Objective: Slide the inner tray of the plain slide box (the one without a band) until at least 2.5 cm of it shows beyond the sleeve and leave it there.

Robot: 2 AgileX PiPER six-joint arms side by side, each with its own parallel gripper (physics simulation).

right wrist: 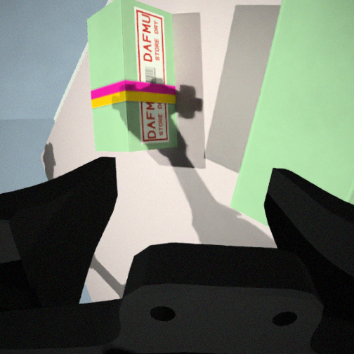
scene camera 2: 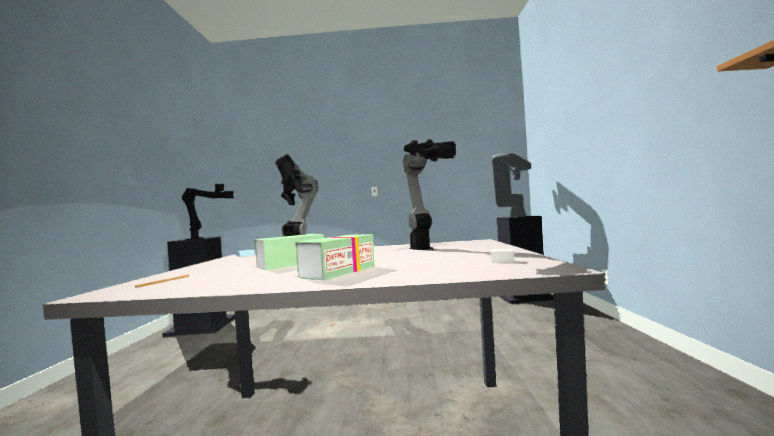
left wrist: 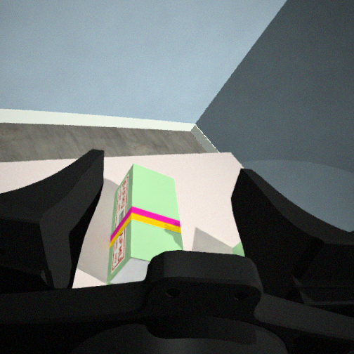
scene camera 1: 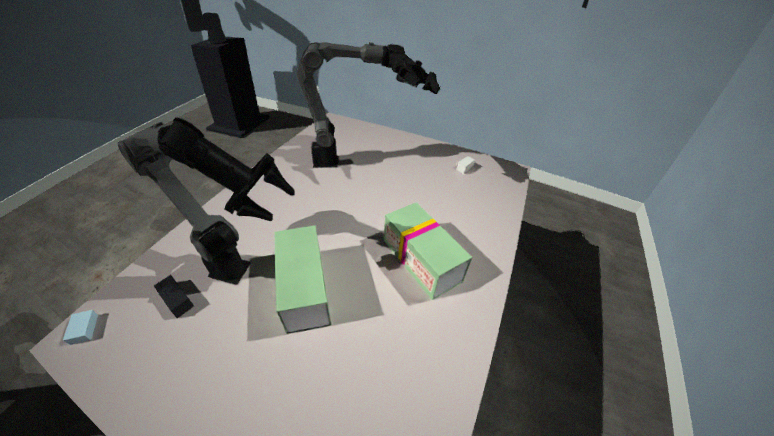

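The plain green slide box (scene camera 1: pixel 299 266) (scene camera 2: pixel 281 252) (right wrist: pixel 310 110) lies in the middle of the table; its grey tray end (scene camera 1: pixel 306 318) is about flush with the sleeve at the near end in scene camera 1. Its far end is hidden. The banded green box (scene camera 1: pixel 433 246) (scene camera 2: pixel 335 258) (left wrist: pixel 150 200) (right wrist: pixel 125 60) lies beside it, apart, with a magenta and yellow band. My right gripper (scene camera 1: pixel 282 205) (right wrist: pixel 192 181) is open and empty, above the table beyond the plain box's far end. My left gripper (left wrist: pixel 171 175) is open and empty, high above the far part of the table.
A white block (scene camera 1: pixel 465 165) (scene camera 2: pixel 502 255) lies near the table's far edge in scene camera 1. A dark block (scene camera 1: pixel 173 295) and a light blue block (scene camera 1: pixel 81 326) lie at the left. An orange stick (scene camera 2: pixel 161 281) lies on the table (scene camera 2: pixel 422 276) in scene camera 2.
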